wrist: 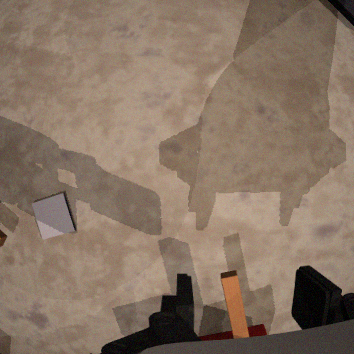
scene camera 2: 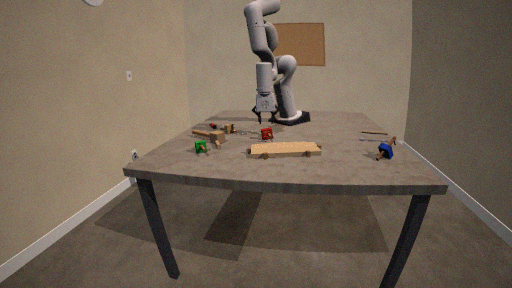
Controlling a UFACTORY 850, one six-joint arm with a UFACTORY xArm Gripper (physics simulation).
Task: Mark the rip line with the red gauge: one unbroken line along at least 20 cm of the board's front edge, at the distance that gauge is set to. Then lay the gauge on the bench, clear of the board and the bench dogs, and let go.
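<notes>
The red gauge [scene camera 2: 267, 133] [wrist: 257, 331] stands on the bench behind the board; in the wrist view its orange-brown beam [wrist: 234, 305] reaches up from the red block, whose lower part is hidden by the gripper body. My gripper [scene camera 2: 267, 120] [wrist: 243, 295] is open and empty, above the bench and behind the gauge in the scene view. In the wrist view the beam shows between the two fingers. The pale board [scene camera 2: 285, 148] lies nearer the front edge, with brown bench dogs [scene camera 2: 265, 155] [scene camera 2: 308, 154] against its front side. No line can be made out on it.
A green gauge [scene camera 2: 200, 146] and a wooden mallet [scene camera 2: 217, 136] lie left of the board. A blue gauge [scene camera 2: 385, 150] lies at the right, near a thin brown stick [scene camera 2: 374, 133]. A small grey square piece [wrist: 54, 216] shows left in the wrist view.
</notes>
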